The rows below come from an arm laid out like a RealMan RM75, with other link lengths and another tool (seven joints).
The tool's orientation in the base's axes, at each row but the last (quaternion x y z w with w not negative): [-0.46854, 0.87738, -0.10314, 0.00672]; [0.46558, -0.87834, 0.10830, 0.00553]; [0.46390, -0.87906, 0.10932, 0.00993]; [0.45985, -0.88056, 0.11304, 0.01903]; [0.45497, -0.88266, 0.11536, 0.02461]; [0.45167, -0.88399, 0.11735, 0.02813]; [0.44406, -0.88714, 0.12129, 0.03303]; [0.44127, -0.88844, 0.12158, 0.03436]
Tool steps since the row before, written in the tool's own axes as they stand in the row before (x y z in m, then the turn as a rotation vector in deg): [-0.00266, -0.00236, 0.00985, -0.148, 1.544, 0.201]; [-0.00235, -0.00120, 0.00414, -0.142, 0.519, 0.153]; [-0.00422, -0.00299, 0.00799, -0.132, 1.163, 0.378]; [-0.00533, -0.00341, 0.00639, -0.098, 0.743, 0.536]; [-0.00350, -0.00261, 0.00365, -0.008, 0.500, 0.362]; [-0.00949, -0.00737, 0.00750, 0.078, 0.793, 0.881]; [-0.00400, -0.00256, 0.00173, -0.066, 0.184, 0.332]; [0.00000, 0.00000, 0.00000, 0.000, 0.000, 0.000]
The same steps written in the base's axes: [0.00450, -0.00080, -0.00942, -1.162, 0.920, -0.498]; [0.00269, 0.00046, -0.00408, -0.331, 0.368, -0.261]; [0.00552, 0.00019, -0.00775, -0.844, 0.666, -0.597]; [0.00630, 0.00103, -0.00634, -0.511, 0.373, -0.670]; [0.00438, 0.00051, -0.00359, -0.377, 0.204, -0.444]; [0.01196, 0.00161, -0.00742, -0.635, 0.181, -0.988]; [0.00454, 0.00122, -0.00186, -0.090, 0.076, -0.367]; [0.00000, 0.00000, 0.00000, 0.000, 0.000, 0.000]
